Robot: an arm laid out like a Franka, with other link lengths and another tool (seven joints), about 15 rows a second.
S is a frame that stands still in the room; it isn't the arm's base.
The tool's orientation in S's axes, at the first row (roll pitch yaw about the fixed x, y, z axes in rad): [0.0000, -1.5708, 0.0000]
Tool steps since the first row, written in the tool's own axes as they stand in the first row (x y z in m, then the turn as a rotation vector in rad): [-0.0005, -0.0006, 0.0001, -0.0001, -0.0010, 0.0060]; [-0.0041, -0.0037, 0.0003, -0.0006, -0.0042, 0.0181]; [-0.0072, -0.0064, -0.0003, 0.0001, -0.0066, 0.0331]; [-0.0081, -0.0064, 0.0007, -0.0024, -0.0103, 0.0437]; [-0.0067, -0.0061, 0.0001, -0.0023, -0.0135, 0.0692]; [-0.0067, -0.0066, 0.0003, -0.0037, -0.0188, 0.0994]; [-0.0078, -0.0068, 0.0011, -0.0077, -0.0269, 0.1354]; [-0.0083, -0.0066, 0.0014, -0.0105, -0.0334, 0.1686]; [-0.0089, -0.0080, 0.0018, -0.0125, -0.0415, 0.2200]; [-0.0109, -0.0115, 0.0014, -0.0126, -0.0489, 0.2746]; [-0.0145, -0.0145, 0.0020, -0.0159, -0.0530, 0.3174]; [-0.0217, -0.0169, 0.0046, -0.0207, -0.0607, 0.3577]
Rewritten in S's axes. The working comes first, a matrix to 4 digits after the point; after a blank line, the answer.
The tool's axes in the first row as the columns of a matrix, in S's axes (used below as rounded here):
[0.0000, 0.0000, -1.0000]
[0.0000, 1.0000, 0.0000]
[1.0000, 0.0000, 0.0000]

[-0.0001, -0.0006, -0.0005, -0.0060, -0.0010, -0.0001]; [-0.0003, -0.0037, -0.0041, -0.0181, -0.0042, -0.0006]; [0.0003, -0.0064, -0.0072, -0.0331, -0.0066, 0.0001]; [-0.0007, -0.0064, -0.0081, -0.0437, -0.0103, -0.0024]; [-0.0001, -0.0061, -0.0067, -0.0692, -0.0135, -0.0023]; [-0.0003, -0.0066, -0.0067, -0.0994, -0.0188, -0.0037]; [-0.0011, -0.0068, -0.0078, -0.1354, -0.0269, -0.0077]; [-0.0014, -0.0066, -0.0083, -0.1686, -0.0334, -0.0105]; [-0.0018, -0.0080, -0.0089, -0.2200, -0.0415, -0.0125]; [-0.0014, -0.0115, -0.0109, -0.2746, -0.0489, -0.0126]; [-0.0020, -0.0145, -0.0145, -0.3174, -0.0530, -0.0159]; [-0.0046, -0.0169, -0.0217, -0.3577, -0.0607, -0.0207]
